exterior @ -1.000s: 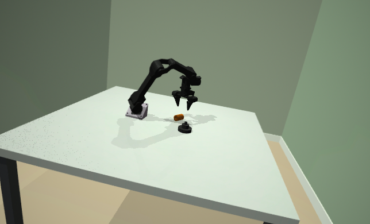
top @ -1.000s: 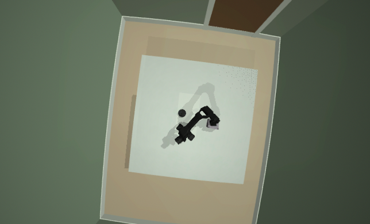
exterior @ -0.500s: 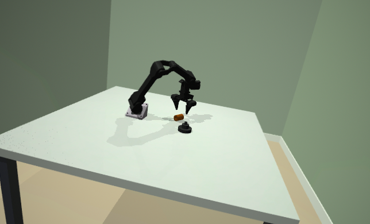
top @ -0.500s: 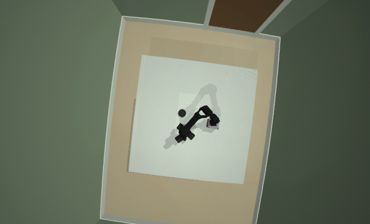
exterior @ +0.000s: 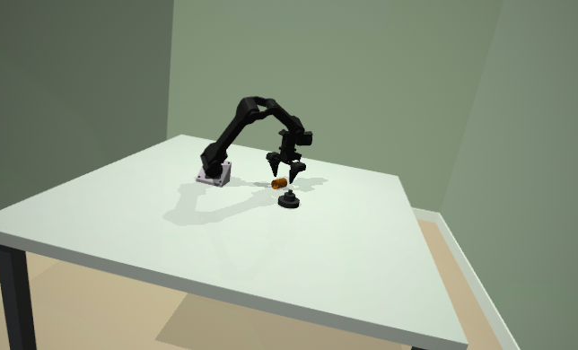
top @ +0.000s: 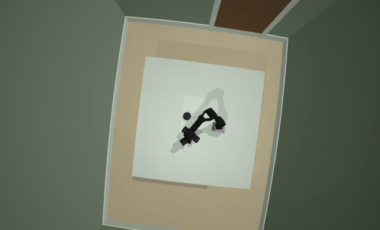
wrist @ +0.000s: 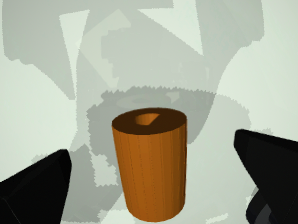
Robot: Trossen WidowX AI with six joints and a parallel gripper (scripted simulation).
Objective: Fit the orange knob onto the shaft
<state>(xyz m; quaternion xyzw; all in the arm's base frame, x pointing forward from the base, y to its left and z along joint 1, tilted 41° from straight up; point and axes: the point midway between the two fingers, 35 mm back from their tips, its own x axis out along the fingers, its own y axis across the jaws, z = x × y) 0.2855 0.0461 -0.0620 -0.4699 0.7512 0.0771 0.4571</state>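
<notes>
The orange knob lies 1 cm behind my gripper tip, 1 cm to the right of it and 1 cm below it. From my gripper tip the other things lie so: round dark pedestal: 4 cm ahead, 18 cm to the right.
</notes>
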